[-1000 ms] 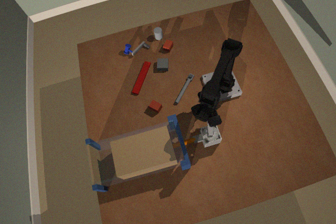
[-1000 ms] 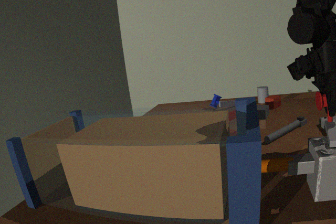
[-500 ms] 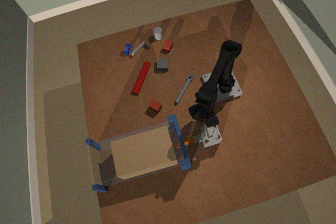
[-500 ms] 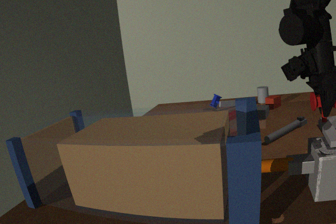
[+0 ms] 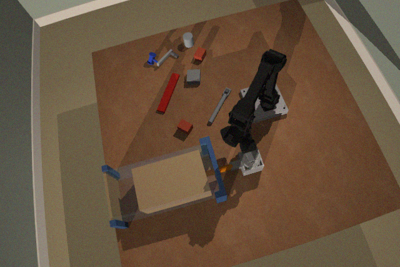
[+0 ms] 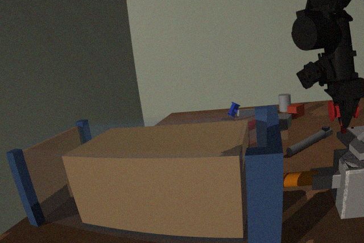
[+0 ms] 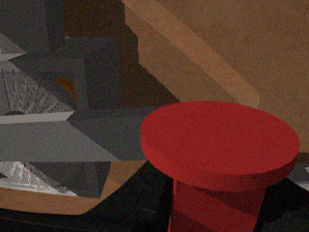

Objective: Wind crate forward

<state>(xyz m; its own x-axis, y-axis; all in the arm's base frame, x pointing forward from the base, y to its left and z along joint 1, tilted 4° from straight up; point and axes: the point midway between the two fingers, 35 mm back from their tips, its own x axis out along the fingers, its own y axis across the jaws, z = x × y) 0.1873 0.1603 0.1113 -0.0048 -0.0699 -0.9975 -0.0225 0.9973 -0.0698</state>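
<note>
Now: the blue frame 150 mm ahead of my gripper tip, 100 mm to the left of it and 10 mm below it. From my gripper tip the other things lie so: red knob (20 mm above); winch handle (40 mm to the left, 10 mm below); grey winch (30 mm behind, 90 mm to the left, 80 mm below).
</note>
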